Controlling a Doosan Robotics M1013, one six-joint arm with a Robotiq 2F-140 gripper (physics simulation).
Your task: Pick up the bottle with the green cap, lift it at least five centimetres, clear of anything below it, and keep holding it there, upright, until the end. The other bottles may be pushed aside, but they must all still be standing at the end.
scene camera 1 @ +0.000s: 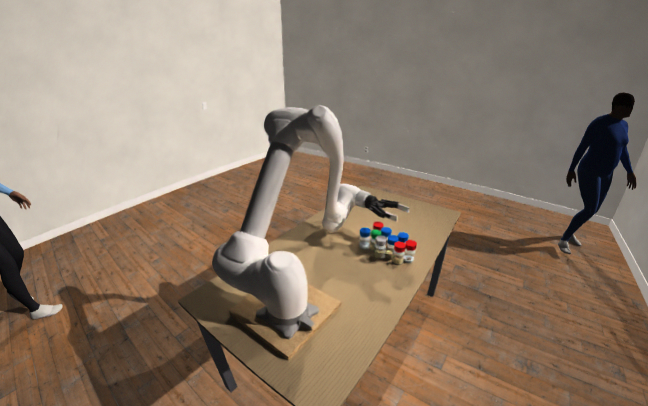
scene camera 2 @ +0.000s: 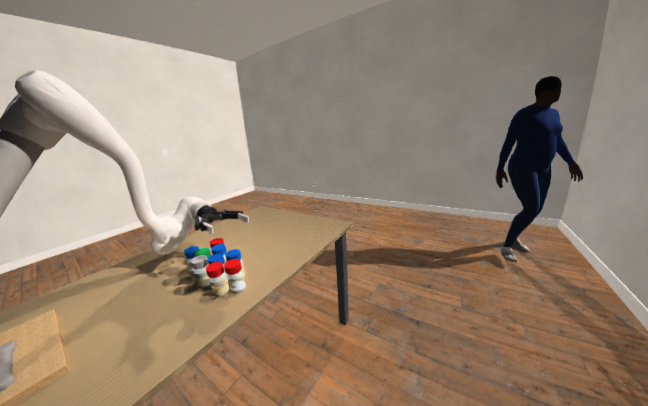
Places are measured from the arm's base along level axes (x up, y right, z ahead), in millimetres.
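Where they show: gripper, fingertip midpoint: [scene camera 1: 403,214] [scene camera 2: 231,224]; arm's base at its link origin: [scene camera 1: 287,313].
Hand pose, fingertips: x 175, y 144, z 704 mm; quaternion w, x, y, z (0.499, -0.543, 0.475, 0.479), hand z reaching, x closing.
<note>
Each offset is from my fingertips to the centre of the thing. Level surfaces: height alone.
The bottle with the green cap @[dx -148, dy -97, dz -92 mm] [scene camera 1: 376,234] [scene camera 2: 202,253] stands upright on the table inside a tight cluster; its body is mostly hidden by its neighbours. Around it stand a blue-capped bottle @[dx -148, dy -154, dz -107 mm] [scene camera 1: 365,238] [scene camera 2: 191,251], a red-capped bottle @[dx -148, dy -127, dz -13 mm] [scene camera 1: 378,226] [scene camera 2: 217,242], another blue-capped bottle [scene camera 1: 386,232] [scene camera 2: 218,249] and a grey-capped bottle @[dx -148, dy -50, dz -129 mm] [scene camera 1: 381,246] [scene camera 2: 199,270]. More blue-capped and red-capped bottles stand on the side away from the grey one. My gripper [scene camera 1: 401,213] [scene camera 2: 228,225] is open and empty. It is above the table, higher than the caps and beyond the cluster, with its fingers pointing roughly sideways.
The table @[dx -200 mm] [scene camera 1: 365,340] [scene camera 2: 300,232] carries the arm's wooden base board [scene camera 1: 325,303] [scene camera 2: 47,345] at its near end. A person in blue [scene camera 1: 602,150] [scene camera 2: 535,140] is on the floor at the right. Part of another person [scene camera 1: 10,265] shows at the left in scene camera 1.
</note>
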